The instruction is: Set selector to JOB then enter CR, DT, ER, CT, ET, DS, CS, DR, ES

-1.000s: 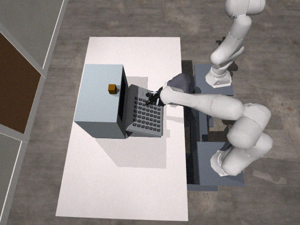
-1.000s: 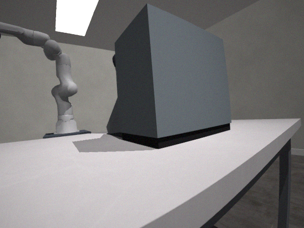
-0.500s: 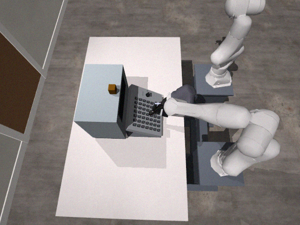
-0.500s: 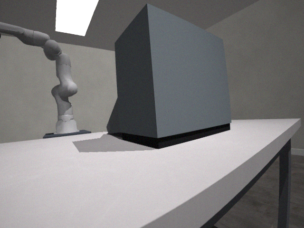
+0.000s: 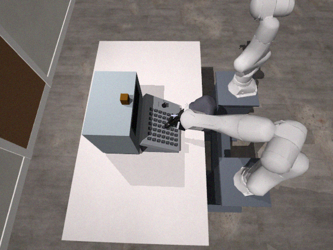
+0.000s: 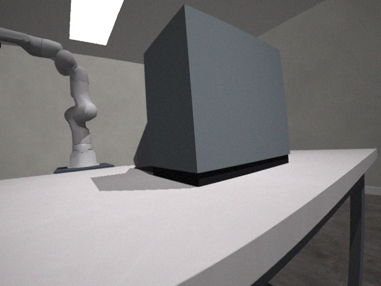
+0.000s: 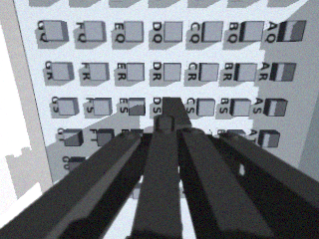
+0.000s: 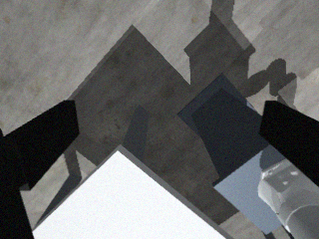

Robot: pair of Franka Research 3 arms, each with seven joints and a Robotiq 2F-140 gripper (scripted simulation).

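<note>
Right now the sloped key panel is 80 mm below my left hand, 60 mm ahead of it and 50 mm to the right of it. The rest, counted from my left hand: black selector: 160 mm to the right, 40 mm below, 30 mm ahead.
</note>
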